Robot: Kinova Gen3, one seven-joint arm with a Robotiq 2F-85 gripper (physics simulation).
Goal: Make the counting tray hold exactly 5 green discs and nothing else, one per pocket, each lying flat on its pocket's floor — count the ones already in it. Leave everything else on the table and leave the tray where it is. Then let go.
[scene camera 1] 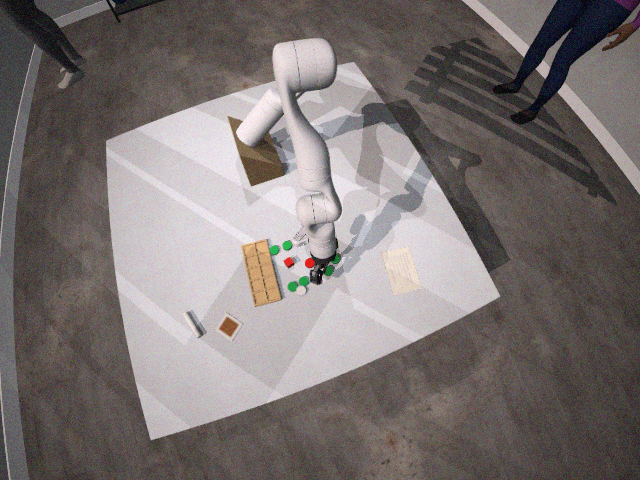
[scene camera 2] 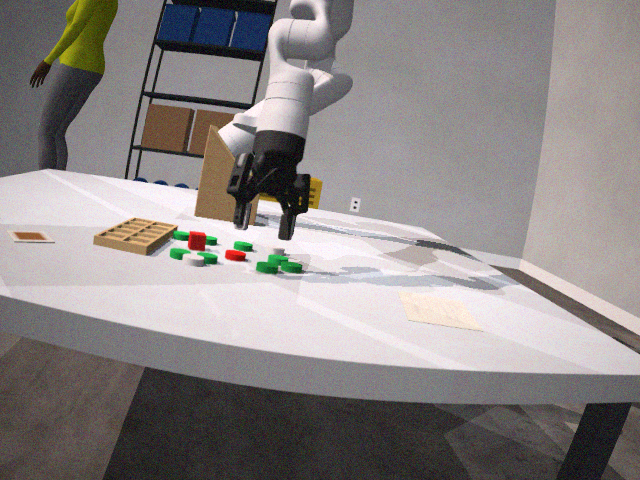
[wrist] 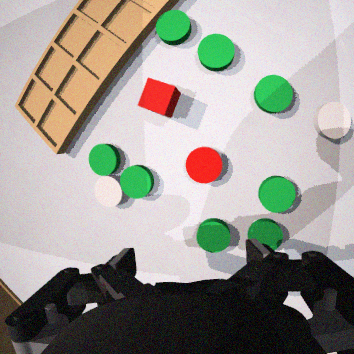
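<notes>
The wooden counting tray point(scene camera 1: 267, 277) point(scene camera 2: 146, 248) point(wrist: 60, 149) lies flat; its visible pockets look empty. Several green discs lie flat on the table: two point(wrist: 173, 26) point(wrist: 216, 51) near the tray's side, one point(wrist: 273, 93) farther out, two point(wrist: 104, 159) point(wrist: 136, 181) touching or close to a white disc point(wrist: 108, 191), and three point(wrist: 277, 194) point(wrist: 213, 235) point(wrist: 265, 234) near the fingers in the wrist view. My gripper point(scene camera 1: 316, 277) point(scene camera 2: 263, 232) point(wrist: 189, 256) is open and empty, above the table among the discs. Its right finger partly hides one green disc in the wrist view.
A red cube point(scene camera 1: 288, 262) point(scene camera 2: 196, 240) point(wrist: 158, 97), a red disc point(scene camera 2: 235, 255) point(wrist: 204, 164) and another white disc point(scene camera 2: 277, 251) point(wrist: 334, 120) lie near the green discs. A framed square point(scene camera 1: 229, 326) and white cylinder point(scene camera 1: 192, 324) lie beyond the tray. A paper point(scene camera 1: 401, 270) point(scene camera 2: 439, 311) lies opposite.
</notes>
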